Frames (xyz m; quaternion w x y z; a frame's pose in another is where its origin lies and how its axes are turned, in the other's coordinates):
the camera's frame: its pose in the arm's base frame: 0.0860 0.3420 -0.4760 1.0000 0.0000 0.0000 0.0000
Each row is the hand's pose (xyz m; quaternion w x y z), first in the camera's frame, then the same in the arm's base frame.
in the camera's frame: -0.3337 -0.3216 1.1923 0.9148 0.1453 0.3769 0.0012
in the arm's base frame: -0.2477 0.0204 0.7163 0.9148 0.1453 0.3769 0.0012
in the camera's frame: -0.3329 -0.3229 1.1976 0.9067 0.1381 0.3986 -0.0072
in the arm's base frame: -0.2469 0.0191 0.7216 0.9066 0.1381 0.3986 -0.0072
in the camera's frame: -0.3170 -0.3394 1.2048 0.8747 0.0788 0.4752 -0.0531
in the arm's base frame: -0.2310 0.0026 0.7288 0.8747 0.0788 0.4752 -0.0531
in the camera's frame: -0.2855 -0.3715 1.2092 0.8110 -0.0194 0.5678 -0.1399
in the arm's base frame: -0.1995 -0.0295 0.7332 0.8110 -0.0194 0.5678 -0.1399
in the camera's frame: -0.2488 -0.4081 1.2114 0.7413 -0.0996 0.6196 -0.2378
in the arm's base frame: -0.1628 -0.0661 0.7354 0.7413 -0.0996 0.6196 -0.2378
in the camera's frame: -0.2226 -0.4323 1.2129 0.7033 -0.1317 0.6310 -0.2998
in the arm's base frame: -0.1366 -0.0903 0.7369 0.7033 -0.1317 0.6310 -0.2998
